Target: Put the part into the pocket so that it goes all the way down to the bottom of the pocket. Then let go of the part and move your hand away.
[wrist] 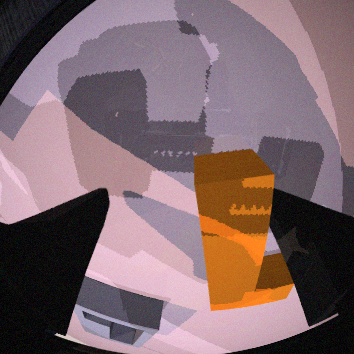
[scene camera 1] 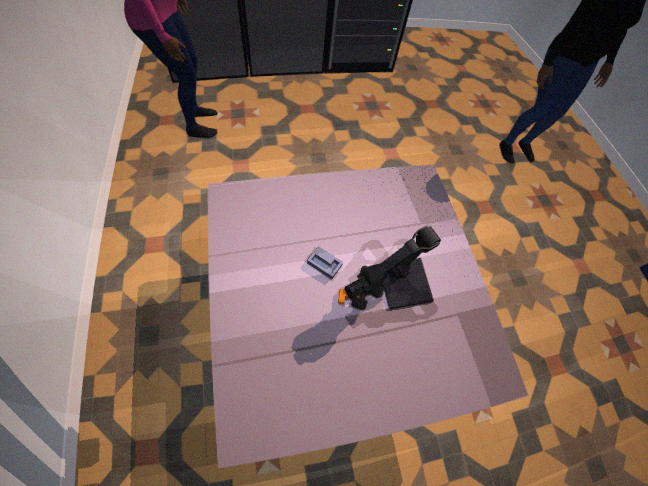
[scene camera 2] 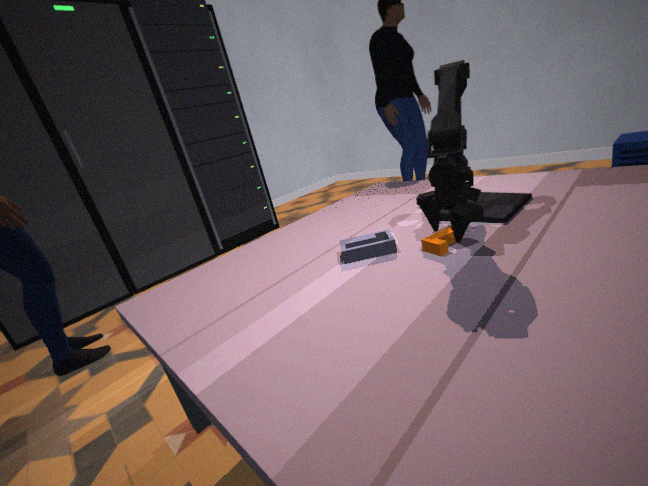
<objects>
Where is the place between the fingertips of my gripper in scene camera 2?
At 446, 236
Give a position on an orange part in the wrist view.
233, 189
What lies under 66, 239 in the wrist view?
My gripper.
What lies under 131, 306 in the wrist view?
A grey pocket block.
</objects>
